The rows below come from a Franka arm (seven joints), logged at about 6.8 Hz.
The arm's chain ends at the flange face. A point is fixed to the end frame.
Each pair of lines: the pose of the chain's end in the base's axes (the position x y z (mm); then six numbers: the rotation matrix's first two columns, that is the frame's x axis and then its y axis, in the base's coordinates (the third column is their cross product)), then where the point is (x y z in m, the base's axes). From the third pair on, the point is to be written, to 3 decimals.
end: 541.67 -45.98 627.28 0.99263 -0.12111 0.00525 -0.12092 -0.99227 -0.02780
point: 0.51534 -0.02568 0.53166
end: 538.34 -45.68 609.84 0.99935 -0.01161 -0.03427 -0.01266 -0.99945 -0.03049
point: 0.50619 -0.02809 0.51547
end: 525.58 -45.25 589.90 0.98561 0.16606 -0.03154 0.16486 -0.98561 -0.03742
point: 0.491 -0.033 0.496
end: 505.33 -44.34 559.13 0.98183 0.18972 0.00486 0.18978 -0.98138 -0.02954
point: 0.474 -0.033 0.464
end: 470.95 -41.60 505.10 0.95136 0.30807 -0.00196 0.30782 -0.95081 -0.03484
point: 0.438 -0.034 0.410
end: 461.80 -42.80 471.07 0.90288 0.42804 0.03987 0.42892 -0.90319 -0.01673
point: 0.432 -0.039 0.374
